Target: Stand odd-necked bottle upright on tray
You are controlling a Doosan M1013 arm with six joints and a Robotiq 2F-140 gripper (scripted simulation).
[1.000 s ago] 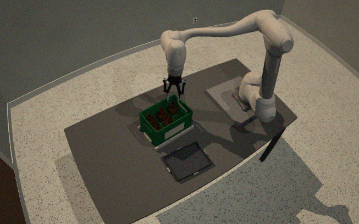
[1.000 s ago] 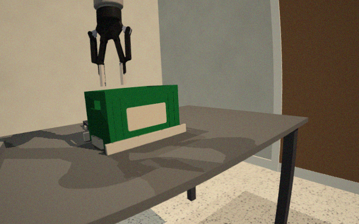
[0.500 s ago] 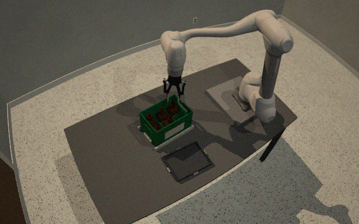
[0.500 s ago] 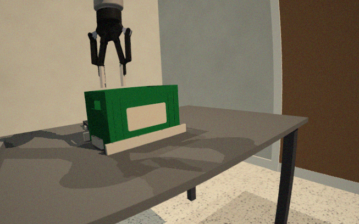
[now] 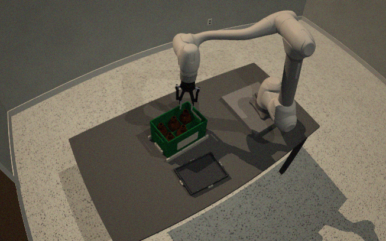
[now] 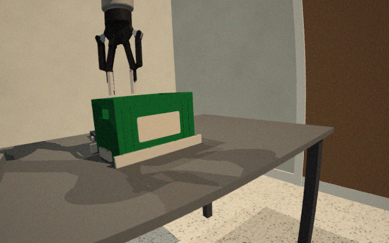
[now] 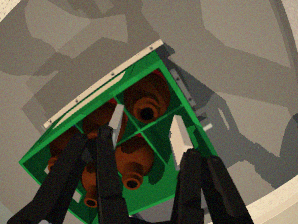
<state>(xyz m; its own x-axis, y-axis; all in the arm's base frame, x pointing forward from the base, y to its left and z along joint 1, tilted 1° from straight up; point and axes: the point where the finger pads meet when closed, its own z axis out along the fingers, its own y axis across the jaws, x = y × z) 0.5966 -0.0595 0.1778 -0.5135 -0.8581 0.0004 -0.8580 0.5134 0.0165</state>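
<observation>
Now: hand 130 mm above the crate, 70 mm short of it and 60 mm to the right of it. From my hand the other things lie so: bottle (150 mm ahead, 130 mm to the left, 130 mm below); then black tray (350 mm to the left, 200 mm below, 50 mm ahead).
</observation>
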